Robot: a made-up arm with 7 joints.
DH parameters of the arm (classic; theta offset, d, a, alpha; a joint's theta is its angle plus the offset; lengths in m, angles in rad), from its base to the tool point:
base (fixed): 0 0.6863 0.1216 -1.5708
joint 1: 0 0.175 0.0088 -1.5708
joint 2: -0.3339 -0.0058 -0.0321 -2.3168
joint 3: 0 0.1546 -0.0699 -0.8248
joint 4: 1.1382 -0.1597 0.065 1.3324
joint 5: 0 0.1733 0.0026 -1.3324
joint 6: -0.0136 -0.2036 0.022 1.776
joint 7: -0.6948 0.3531 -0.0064 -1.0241
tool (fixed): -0.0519 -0.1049 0 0
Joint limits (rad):
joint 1: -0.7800..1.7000
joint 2: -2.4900..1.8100
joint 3: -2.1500..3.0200
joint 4: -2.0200..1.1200
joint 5: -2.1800..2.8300
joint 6: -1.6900..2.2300
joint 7: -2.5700..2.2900
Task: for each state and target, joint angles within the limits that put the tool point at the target. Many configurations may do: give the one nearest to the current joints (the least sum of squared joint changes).
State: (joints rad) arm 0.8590 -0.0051 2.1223 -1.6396 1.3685 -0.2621 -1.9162
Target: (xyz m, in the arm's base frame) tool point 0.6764 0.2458 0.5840
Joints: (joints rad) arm 0.8446 0.2465 1.8577 -1.2821 1.4193 -0.8336 -1.8518
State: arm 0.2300 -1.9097 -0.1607 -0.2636 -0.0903 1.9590 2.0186
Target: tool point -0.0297 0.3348 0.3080
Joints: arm 0.3224 -1.9240 -0.1144 -0.5070 -0.3090 1.4467 1.8246
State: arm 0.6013 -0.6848 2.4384 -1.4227 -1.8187 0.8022 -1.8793
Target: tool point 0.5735 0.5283 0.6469
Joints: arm 0.6460 -0.7197 2.4249 -1.3746 -1.6173 0.6324 -1.8146
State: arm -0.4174 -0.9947 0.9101 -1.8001 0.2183 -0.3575 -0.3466
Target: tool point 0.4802 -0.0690 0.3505
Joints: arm -0.3417 -0.8684 0.7783 -2.0200 -0.1336 -0.8224 -0.4739
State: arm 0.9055 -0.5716 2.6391 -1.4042 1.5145 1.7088 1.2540
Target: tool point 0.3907 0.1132 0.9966
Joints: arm 1.1575 -0.4289 2.2094 -1.5484 1.2786 1.9408 1.3226
